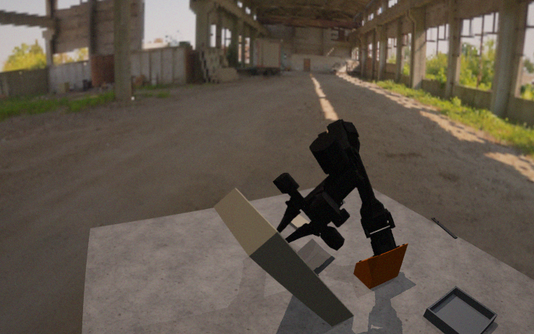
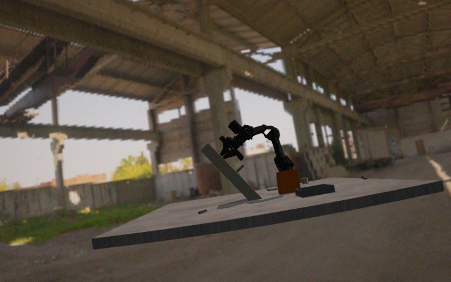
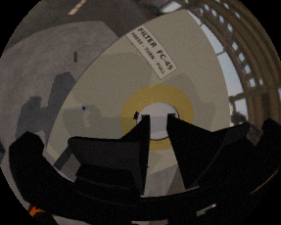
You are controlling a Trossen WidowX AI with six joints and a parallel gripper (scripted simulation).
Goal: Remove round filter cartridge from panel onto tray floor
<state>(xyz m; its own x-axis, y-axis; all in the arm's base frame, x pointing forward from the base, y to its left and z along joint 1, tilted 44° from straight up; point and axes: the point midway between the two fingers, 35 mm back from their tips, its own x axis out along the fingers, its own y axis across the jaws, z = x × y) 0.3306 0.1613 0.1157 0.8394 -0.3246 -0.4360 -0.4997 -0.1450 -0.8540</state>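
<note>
Now: gripper tip 40 mm past the beige service panel and 80 mm above it. From my gripper tip the other things lie so: round pale cartridge (10 mm ahead, 10 mm below); grey tray (450 mm behind, 240 mm to the left, 240 mm below); small beige block (270 mm behind, 430 mm to the right, 250 mm below).
</note>
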